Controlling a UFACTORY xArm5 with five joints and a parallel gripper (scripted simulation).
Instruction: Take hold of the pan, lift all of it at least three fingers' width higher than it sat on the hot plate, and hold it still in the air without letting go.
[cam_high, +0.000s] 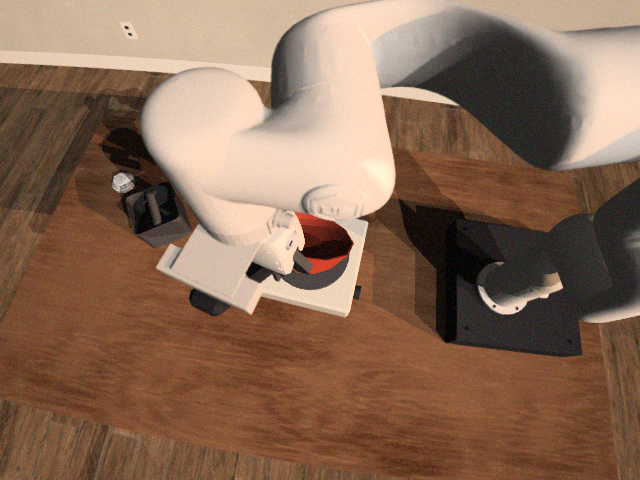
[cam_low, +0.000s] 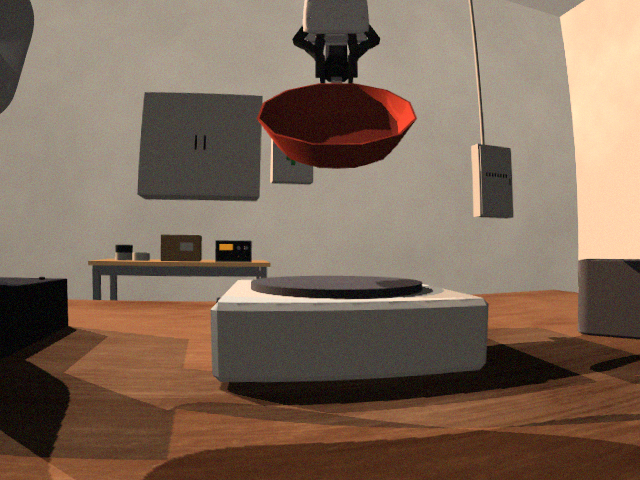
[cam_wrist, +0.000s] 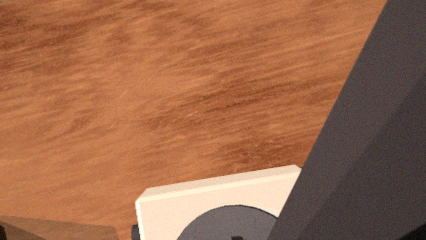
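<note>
Now: hand 70 mm above the pan, 50 mm to the left of it and 10 mm past it. Round my hand: blue block 420 mm to the right, 370 mm below, 250 mm ahead; small white jar 530 mm ahead, 370 mm below, 320 mm to the right; hot plate 350 mm below, 140 mm to the right, 60 mm behind.
</note>
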